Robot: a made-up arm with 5 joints. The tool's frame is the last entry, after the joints. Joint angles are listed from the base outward.
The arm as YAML. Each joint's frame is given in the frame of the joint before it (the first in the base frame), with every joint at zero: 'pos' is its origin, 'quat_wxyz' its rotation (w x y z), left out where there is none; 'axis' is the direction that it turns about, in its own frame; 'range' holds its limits. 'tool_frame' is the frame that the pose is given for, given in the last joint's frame.
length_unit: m
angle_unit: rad
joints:
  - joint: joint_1
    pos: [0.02, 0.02, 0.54]
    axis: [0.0, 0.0, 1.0]
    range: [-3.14, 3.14]
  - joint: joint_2
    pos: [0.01, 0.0, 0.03]
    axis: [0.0, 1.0, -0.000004]
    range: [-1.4, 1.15]
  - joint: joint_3
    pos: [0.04, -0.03, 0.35]
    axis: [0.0, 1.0, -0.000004]
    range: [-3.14, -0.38]
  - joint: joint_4
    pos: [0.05, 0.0, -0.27]
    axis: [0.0, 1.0, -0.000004]
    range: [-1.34, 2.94]
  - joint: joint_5
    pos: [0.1, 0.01, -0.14]
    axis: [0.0, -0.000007, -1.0]
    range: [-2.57, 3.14]
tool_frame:
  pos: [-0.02, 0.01, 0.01]
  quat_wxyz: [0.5, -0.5, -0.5, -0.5]
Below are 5 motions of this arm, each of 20 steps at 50 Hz.
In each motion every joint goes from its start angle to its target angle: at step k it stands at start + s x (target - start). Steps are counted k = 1, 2, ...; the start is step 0. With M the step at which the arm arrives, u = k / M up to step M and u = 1 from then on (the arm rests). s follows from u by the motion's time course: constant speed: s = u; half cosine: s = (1 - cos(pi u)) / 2; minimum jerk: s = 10 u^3 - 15 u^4 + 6 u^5.
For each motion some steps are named. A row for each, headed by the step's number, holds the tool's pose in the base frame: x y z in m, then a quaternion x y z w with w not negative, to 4 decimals.
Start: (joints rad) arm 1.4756 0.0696 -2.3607 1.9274 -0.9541
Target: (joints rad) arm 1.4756 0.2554 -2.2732 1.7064 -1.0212
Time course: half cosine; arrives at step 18
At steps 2, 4, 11, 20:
2: 0.0855 0.3845 1.0372 0.4004 -0.6960 0.1801 0.5682
4: 0.0866 0.3947 1.0314 0.4008 -0.6949 0.1836 0.5681
11: 0.0932 0.4567 0.9898 0.4034 -0.6877 0.2059 0.5674
20: 0.0969 0.4908 0.9614 0.4050 -0.6831 0.2190 0.5669

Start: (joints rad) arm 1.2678 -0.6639 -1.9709 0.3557 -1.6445
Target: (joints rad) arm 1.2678 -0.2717 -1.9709 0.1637 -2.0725
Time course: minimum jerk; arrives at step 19
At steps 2, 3, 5, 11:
2: 0.0454 -0.0353 1.2851 -0.5445 0.7634 0.1752 0.3001
3: 0.0470 -0.0305 1.2858 -0.5436 0.7647 0.1707 0.3010
5: 0.0536 -0.0101 1.2884 -0.5401 0.7698 0.1514 0.3046
11: 0.0938 0.1145 1.2897 -0.5189 0.7898 0.0321 0.3254

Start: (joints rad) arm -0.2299 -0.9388 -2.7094 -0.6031 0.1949
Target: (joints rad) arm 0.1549 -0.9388 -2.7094 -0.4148 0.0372
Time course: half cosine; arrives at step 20
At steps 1, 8, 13, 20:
1: -0.5431 0.1439 1.0052 -0.7303 0.2299 0.1055 0.6345
8: -0.5549 0.0686 1.0156 -0.7199 0.2057 0.1654 0.6420
13: -0.5553 -0.0171 1.0272 -0.7071 0.1822 0.2326 0.6425
20: -0.5473 -0.0780 1.0355 -0.6976 0.1679 0.2799 0.6378

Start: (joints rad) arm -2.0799 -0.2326 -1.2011 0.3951 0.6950
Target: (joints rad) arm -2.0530 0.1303 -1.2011 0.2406 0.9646
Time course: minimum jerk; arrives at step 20
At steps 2, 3, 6, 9, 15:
2: -0.1754 -0.3313 0.9439 0.4729 0.0005 0.5388 0.6972
3: -0.1764 -0.3335 0.9419 0.4718 -0.0023 0.5394 0.6974
6: -0.1836 -0.3503 0.9259 0.4640 -0.0229 0.5435 0.6991
9: -0.1954 -0.3789 0.8952 0.4500 -0.0601 0.5491 0.7017
15: -0.2147 -0.4298 0.8259 0.4226 -0.1354 0.5534 0.7049

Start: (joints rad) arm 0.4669 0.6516 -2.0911 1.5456 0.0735
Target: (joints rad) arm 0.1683 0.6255 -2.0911 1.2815 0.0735
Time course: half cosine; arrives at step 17
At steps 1, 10, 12, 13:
1: 0.5559 0.2789 0.7007 -0.4247 -0.5687 -0.3610 0.6049
10: 0.6135 0.1797 0.7236 -0.4236 -0.5637 -0.4692 0.5318
12: 0.6251 0.1514 0.7303 -0.4231 -0.5624 -0.4951 0.5094
13: 0.6294 0.1394 0.7331 -0.4229 -0.5619 -0.5055 0.4998

